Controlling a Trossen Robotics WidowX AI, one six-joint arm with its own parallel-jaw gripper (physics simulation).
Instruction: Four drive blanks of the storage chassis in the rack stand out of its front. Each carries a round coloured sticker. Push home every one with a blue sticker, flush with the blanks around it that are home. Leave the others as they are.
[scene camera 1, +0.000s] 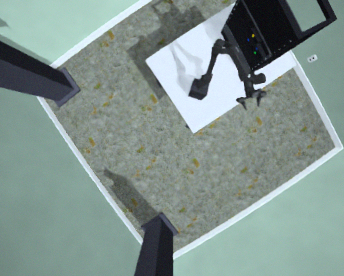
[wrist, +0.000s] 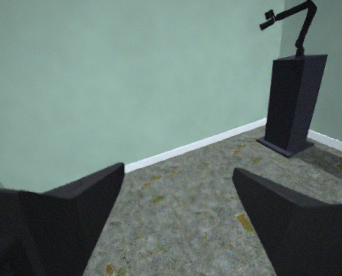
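In the scene view the rack (scene camera 1: 317, 31) is black and stands at the top right. The storage chassis front shows small dots: a yellow sticker (scene camera 1: 253, 35), a blue sticker (scene camera 1: 248, 39) to its left, and a green sticker (scene camera 1: 255, 52) lower down. A fainter, bluish dot (scene camera 1: 257, 48) shows just above the green one. How far each blank stands out is too small to tell. My gripper (scene camera 1: 252, 106) (wrist: 179, 171) is open with its fingers wide apart, away from the rack front. The wrist view shows floor and wall between the fingers; the rack does not show there.
The arm's base (scene camera 1: 199, 90) stands on a white table (scene camera 1: 192, 117). In the wrist view a dark pedestal (wrist: 285, 102) carries a black jointed arm (wrist: 307, 22). Dark posts (scene camera 1: 35, 75) (scene camera 1: 159, 245) stand at the left and bottom in the scene view. White skirting edges the speckled floor.
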